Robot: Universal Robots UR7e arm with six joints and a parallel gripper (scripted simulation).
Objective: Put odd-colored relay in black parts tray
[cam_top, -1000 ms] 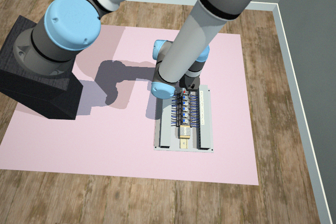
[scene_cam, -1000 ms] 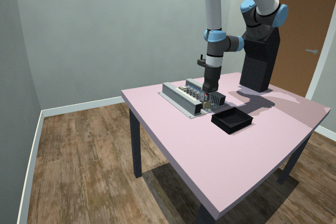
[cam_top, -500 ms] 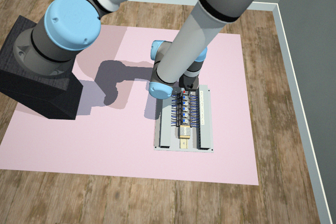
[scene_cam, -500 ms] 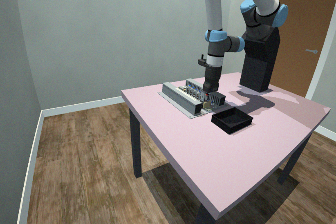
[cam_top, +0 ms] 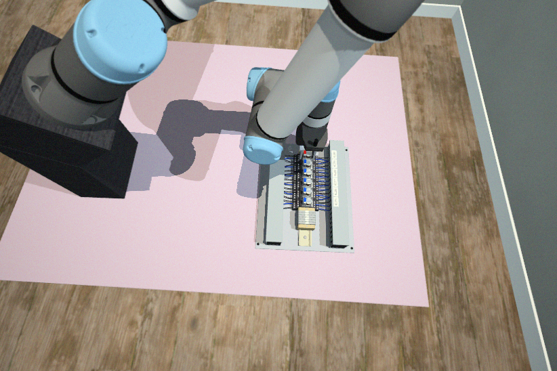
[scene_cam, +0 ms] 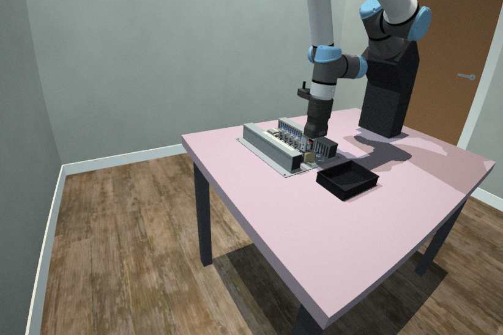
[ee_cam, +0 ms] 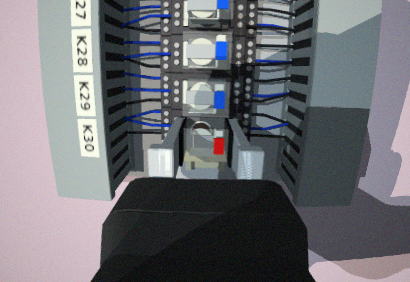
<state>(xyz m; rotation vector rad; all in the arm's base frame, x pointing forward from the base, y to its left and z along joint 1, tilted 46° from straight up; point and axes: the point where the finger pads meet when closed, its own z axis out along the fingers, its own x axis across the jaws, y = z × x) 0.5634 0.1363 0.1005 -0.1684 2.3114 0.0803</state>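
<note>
Right now my hand is 1 cm above the red-button relay. From my hand the other things lie so: black parts tray 17 cm to the left, 5 cm behind, 4 cm below; then grey relay panel 10 cm to the right, 3 cm below, 2 cm ahead.
</note>
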